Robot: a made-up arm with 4 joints.
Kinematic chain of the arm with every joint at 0, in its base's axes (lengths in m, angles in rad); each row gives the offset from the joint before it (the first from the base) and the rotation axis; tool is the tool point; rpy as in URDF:
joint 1: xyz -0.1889 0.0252 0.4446 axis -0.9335 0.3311 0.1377
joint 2: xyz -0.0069 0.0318 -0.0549 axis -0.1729 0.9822 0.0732
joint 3: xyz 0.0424 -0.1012 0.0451 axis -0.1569 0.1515 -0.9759
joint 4: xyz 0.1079 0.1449 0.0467 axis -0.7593 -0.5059 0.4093
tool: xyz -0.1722 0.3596 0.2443 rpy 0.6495 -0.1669 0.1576
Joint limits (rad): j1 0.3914..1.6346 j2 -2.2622..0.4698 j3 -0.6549..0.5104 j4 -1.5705..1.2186
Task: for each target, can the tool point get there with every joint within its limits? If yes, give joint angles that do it. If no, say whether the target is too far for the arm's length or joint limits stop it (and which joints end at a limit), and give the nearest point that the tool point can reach.
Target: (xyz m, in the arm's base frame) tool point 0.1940 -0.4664 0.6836
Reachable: no: joint limits stop it (at a limit: joint 1, joint 3, joint 4) | nearest point 0.3361 -0.0205 0.7158 | short by 0.469 m
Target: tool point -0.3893 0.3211 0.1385
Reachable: yes | joints 1.1732 -1.0006 0.3078 0.5366
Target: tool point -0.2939 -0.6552 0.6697
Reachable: no: joint limits stop it (at a limit: joint 1, joint 3, joint 4) | nearest point -0.4213 -0.3468 0.3538 | short by 0.459 m
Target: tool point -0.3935 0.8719 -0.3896
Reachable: no: too far | nearest point -0.2478 0.4261 0.0823 | short by 0.665 m
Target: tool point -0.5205 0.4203 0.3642
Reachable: yes | joints 0.6113 -1.2861 0.0685 0.1507
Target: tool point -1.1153 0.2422 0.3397
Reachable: no: too far | nearest point -0.7959 0.1312 0.3657 | short by 0.339 m
